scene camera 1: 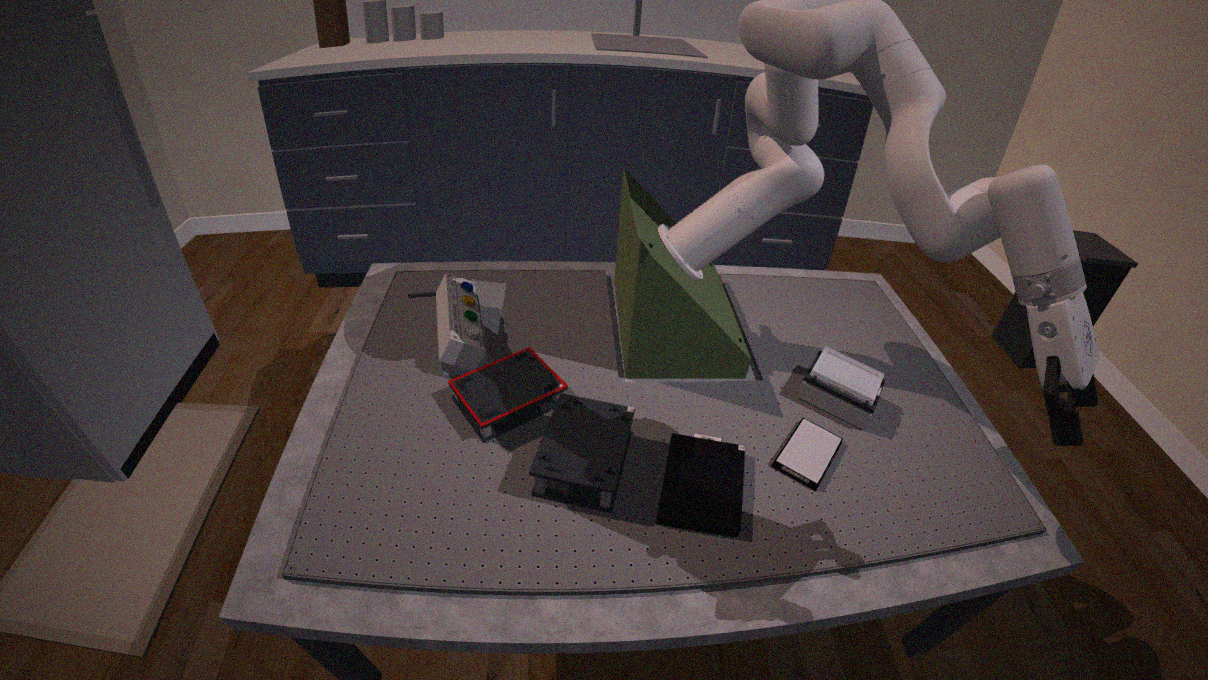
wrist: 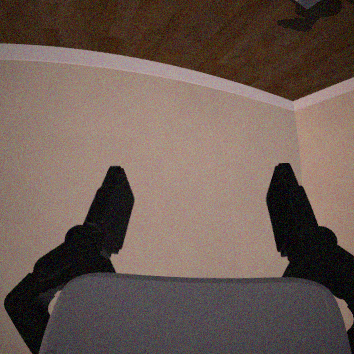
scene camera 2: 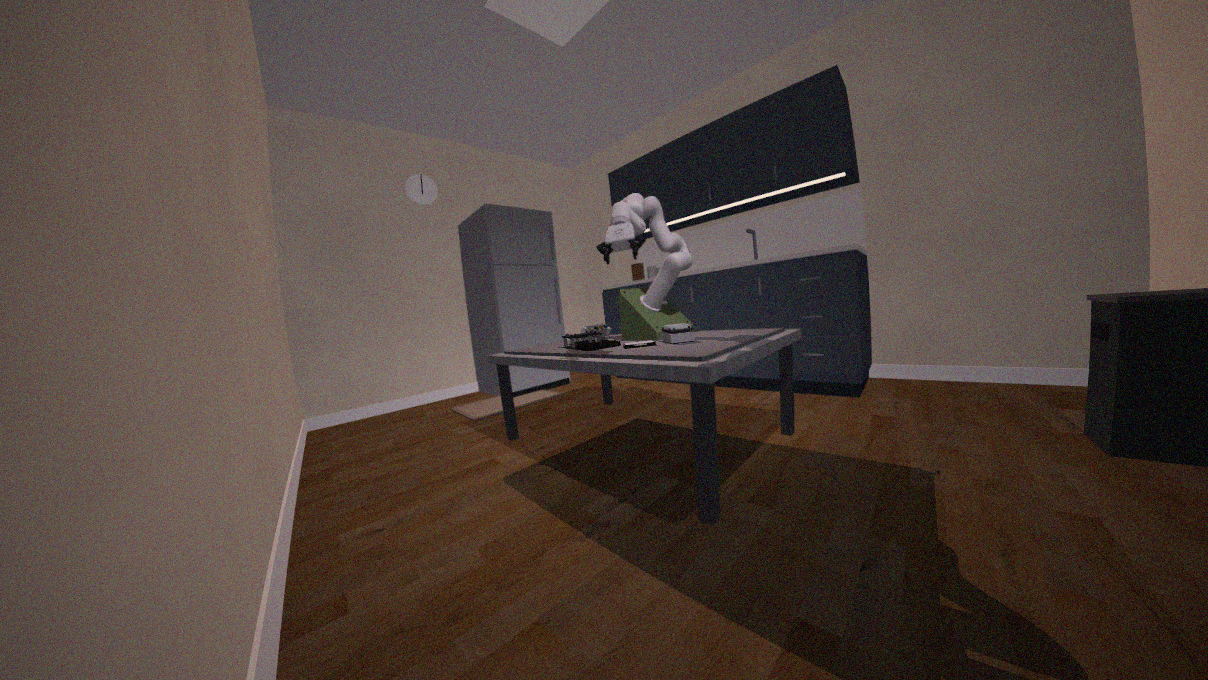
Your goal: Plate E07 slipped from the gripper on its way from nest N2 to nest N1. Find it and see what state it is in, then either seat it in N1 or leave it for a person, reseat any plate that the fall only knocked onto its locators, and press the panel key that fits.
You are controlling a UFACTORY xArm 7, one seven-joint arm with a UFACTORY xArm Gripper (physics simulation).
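Frame: origin at the arm's base, x ahead, y left, z up, level; metres.
Where they show: gripper, between the fingertips: [scene camera 1: 1077,424] [wrist: 198,181] [scene camera 2: 620,258]; arm's base, origin of its link: [scene camera 1: 678,253] [scene camera 2: 650,304].
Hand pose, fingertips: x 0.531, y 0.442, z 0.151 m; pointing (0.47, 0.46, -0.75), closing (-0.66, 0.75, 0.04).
Things, the pixels of their top centre, and the offset from my fingertips. "pt": a spot on its surface instead.
- dark plate-like piece with a red outline, a spot on its surface: [scene camera 1: 507,386] pt 0.276 m back, 0.713 m right, 0.284 m down
- dark raised piece, a spot on its surface: [scene camera 1: 584,440] pt 0.163 m back, 0.573 m right, 0.265 m down
- flat black piece, a spot on its surface: [scene camera 1: 703,484] pt 0.129 m back, 0.392 m right, 0.302 m down
- small white-topped piece, centre of its top: [scene camera 1: 810,449] [scene camera 2: 639,342] 0.217 m back, 0.202 m right, 0.309 m down
- panel, centre of its top: [scene camera 1: 456,301] [scene camera 2: 595,324] 0.439 m back, 0.845 m right, 0.240 m down
- dark base, a spot on its surface: [scene camera 1: 847,376] pt 0.364 m back, 0.109 m right, 0.268 m down
My gripper [scene camera 1: 1073,415] [scene camera 2: 621,257] [wrist: 198,181] is open and empty, out beyond the table's right edge in the scene camera 1 view. In that view a dark plate-like piece with a red outline [scene camera 1: 507,386] lies at the left. A dark raised piece [scene camera 1: 584,440] stands beside it, and a flat black piece [scene camera 1: 703,484] lies to its right. A small white-topped piece [scene camera 1: 808,451] lies right of centre. The panel [scene camera 1: 450,325] has blue, yellow and green keys. No labels are readable, so I cannot tell which piece is E07, N1 or N2.
A white block on a dark base [scene camera 1: 847,376] stands at the right of the table [scene camera 1: 541,609] [scene camera 2: 608,365]. The green wedge mount [scene camera 1: 686,346] [scene camera 2: 635,316] carries the arm. A dark cabinet [scene camera 1: 1098,261] stands behind the gripper. The wrist view shows wall [wrist: 200,125] and floor [wrist: 150,30].
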